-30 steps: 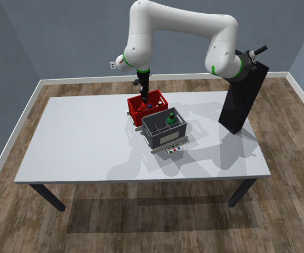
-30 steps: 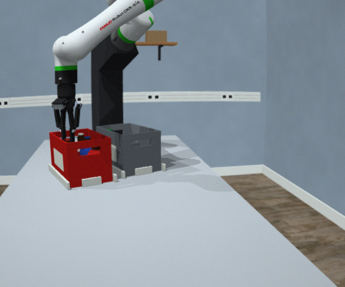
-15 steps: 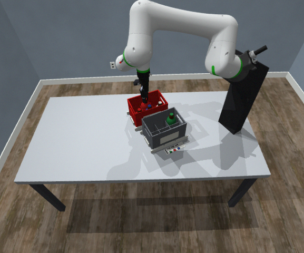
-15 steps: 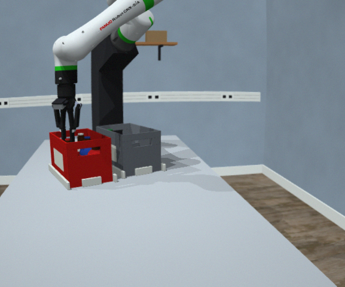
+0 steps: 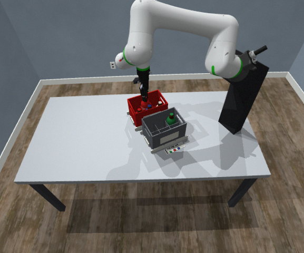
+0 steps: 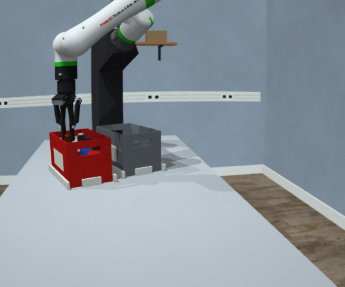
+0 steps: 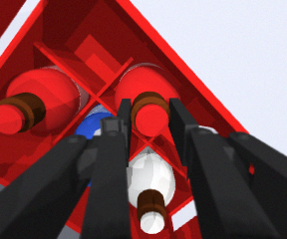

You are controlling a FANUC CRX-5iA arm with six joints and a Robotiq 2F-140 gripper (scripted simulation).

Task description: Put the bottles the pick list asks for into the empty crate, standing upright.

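Right now the red bottle is 8 cm below my hand. The rest, counted from my hand: white-capped bottle (13 cm behind, 1 cm to the left, 10 cm below); then red crate (3 cm behind, 3 cm to the left, 10 cm below); then blue-label bottle (6 cm behind, 6 cm to the left, 10 cm below).
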